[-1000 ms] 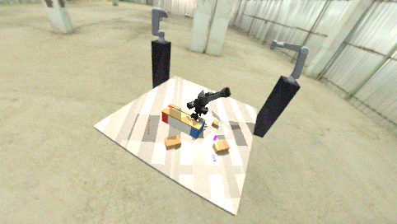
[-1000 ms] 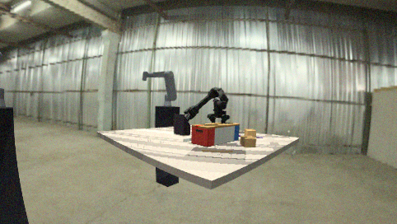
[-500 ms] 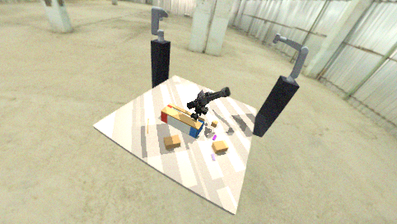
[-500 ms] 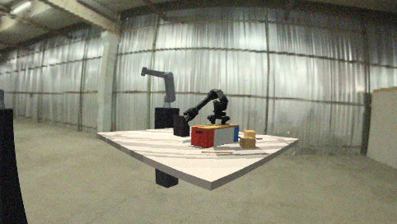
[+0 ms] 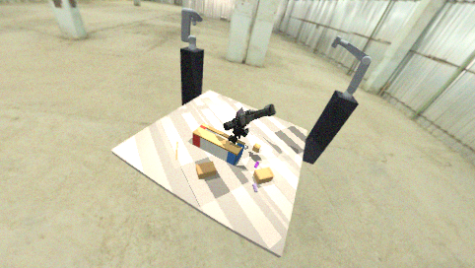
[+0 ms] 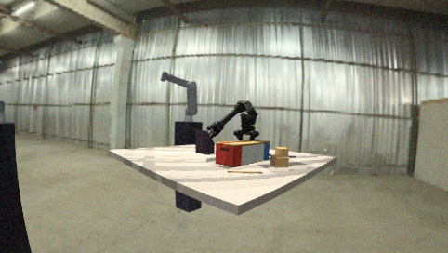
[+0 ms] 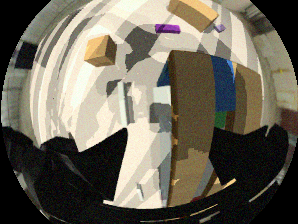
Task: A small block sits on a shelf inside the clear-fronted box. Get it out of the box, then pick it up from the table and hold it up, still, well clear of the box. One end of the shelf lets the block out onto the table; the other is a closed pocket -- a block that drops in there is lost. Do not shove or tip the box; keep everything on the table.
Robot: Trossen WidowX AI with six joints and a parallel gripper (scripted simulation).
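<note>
Now: gripper tip 7 cm short of the green block. Round my gripper tip: thin stick 23 cm ahead, 40 cm to the right, 9 cm below; then clear-fronted box 2 cm ahead, 13 cm to the right, 3 cm below.
</note>
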